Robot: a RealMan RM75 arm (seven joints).
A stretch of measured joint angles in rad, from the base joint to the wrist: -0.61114, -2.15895, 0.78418, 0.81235, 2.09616, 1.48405, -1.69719; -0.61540, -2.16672, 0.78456, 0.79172, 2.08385, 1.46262, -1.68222; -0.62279, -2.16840, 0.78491, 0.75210, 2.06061, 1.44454, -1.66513; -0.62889, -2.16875, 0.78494, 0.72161, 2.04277, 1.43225, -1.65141; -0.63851, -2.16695, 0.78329, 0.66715, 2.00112, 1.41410, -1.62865; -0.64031, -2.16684, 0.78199, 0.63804, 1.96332, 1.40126, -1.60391; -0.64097, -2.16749, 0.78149, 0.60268, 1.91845, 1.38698, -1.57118; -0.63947, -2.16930, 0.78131, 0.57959, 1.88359, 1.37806, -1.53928
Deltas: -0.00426, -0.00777, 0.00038, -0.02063, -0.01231, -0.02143, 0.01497; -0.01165, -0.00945, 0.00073, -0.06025, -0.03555, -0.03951, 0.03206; -0.01775, -0.00980, 0.00076, -0.09074, -0.05339, -0.05180, 0.04578; -0.02737, -0.00800, -0.00089, -0.14520, -0.09504, -0.06995, 0.06854; -0.02917, -0.00789, -0.00219, -0.17431, -0.13284, -0.08279, 0.09328; -0.02983, -0.00854, -0.00269, -0.20967, -0.17771, -0.09707, 0.12601; -0.02833, -0.01035, -0.00287, -0.23276, -0.21257, -0.10599, 0.15791
